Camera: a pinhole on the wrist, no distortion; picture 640 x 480 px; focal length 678.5 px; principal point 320.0 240.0 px. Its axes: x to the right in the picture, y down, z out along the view. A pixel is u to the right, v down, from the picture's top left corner.
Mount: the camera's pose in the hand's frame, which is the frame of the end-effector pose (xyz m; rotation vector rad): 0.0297 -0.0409 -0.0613 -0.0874 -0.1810 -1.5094
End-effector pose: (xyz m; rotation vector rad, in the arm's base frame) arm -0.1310 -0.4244 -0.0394 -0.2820 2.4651 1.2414
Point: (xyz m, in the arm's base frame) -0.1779 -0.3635 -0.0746
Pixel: 83.9 439.4
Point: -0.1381 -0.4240 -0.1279
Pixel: 587.9 355.5
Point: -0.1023 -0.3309 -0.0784
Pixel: 199.8 128.6
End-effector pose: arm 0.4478 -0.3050 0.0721 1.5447 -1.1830 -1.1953
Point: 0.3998 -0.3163 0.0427
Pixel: 294.0 182.0
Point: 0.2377 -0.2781 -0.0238
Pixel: 475.2 132.6
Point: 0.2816 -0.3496 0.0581
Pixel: 243.9 286.2
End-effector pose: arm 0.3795 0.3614 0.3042 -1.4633 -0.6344 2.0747
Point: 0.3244 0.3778 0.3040
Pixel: 222.6 269.4
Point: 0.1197 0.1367 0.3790
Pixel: 65.7 23.6
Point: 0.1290 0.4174 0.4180
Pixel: 521.1 267.4
